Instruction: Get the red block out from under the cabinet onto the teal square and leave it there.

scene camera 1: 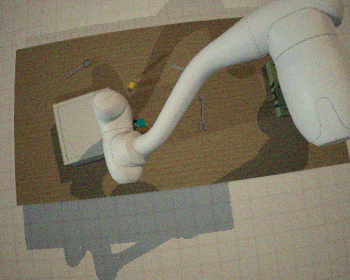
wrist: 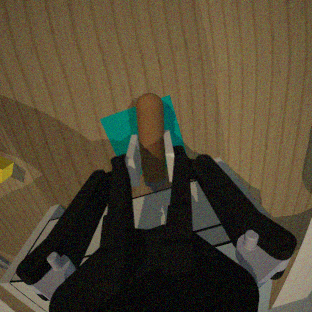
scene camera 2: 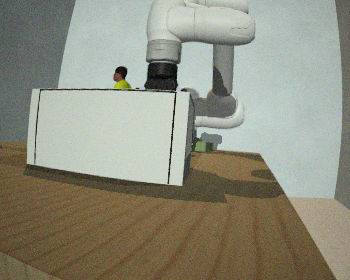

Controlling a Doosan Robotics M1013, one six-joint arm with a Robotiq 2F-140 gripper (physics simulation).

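Frame: origin at the arm's base, x ahead, y left, z up, level; millimetres.
Where they show: gripper, fingertip midpoint: [wrist: 151,142].
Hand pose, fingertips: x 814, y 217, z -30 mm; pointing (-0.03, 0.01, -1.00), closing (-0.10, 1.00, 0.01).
Each offset is from my fingertips to the top centre of the thing. "spot": to the spot under its first point.
The white cabinet {dx +195, dy -6, dz +126 mm} [scene camera 1: 77,132] [scene camera 2: 105,135] [wrist: 204,214] stands on the table. The teal square {spot: dx -23, dy -43, dz -9 mm} [scene camera 1: 141,122] [wrist: 117,129] lies beside it, partly covered by the arm in scene camera 1. My gripper [wrist: 151,142] is shut on the brown handle {spot: dx -38, dy +1, dz +26 mm} [wrist: 150,117] of a tool; in the wrist view the handle lies across the teal square. The tool's far end is hidden in the wrist view. In scene camera 2 the fingertips are hidden behind the cabinet, and in scene camera 1 the arm covers most of the gripper. The red block does not show in any view.
A small yellow block {dx +21, dy -228, dz +16 mm} [scene camera 1: 131,85] [wrist: 5,170] lies near the cabinet. A spoon {spot: dx +263, dy -367, dz -7 mm} [scene camera 1: 87,63], a wrench {dx -316, dy -82, dz -1 mm} [scene camera 1: 202,112], a thin brown stick and a grey bar {dx -242, dy -306, dz -8 mm} [scene camera 1: 177,67] lie on the table. A green object [scene camera 1: 274,90] [scene camera 2: 202,146] is near the arm's base. A person [scene camera 2: 121,77] stands behind.
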